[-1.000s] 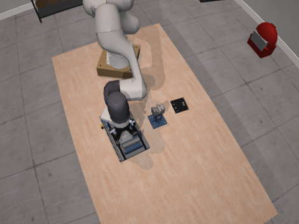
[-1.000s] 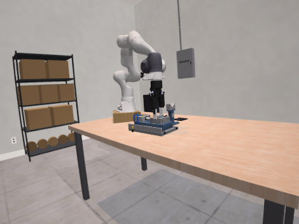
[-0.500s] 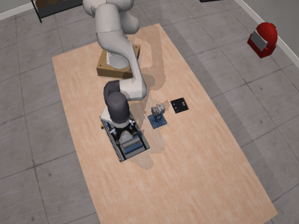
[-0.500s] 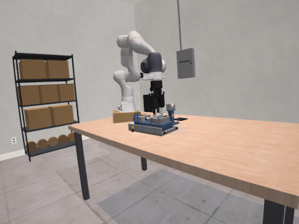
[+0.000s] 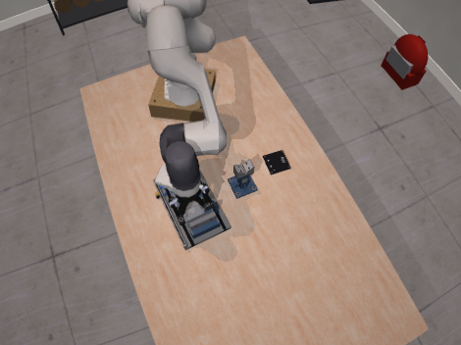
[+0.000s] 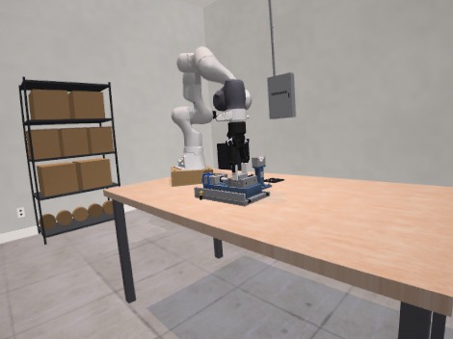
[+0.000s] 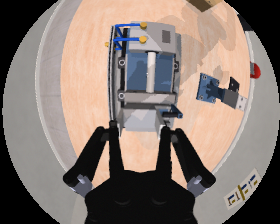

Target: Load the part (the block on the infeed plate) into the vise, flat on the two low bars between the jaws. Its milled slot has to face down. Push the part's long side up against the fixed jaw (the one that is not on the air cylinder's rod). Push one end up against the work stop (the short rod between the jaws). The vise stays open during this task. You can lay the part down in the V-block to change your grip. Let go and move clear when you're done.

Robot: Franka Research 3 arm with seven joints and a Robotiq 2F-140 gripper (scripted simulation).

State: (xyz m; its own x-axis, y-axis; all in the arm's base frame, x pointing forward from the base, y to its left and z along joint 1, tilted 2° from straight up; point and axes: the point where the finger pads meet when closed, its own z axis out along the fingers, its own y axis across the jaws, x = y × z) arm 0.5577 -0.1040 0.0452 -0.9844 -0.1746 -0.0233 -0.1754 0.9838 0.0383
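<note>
Right now my hand is 3 cm above the part. From my hand the other things lie so: vise (7 cm behind, 1 cm to the left, 8 cm below); then black infeed plate (16 cm behind, 39 cm to the left, 12 cm below).
</note>
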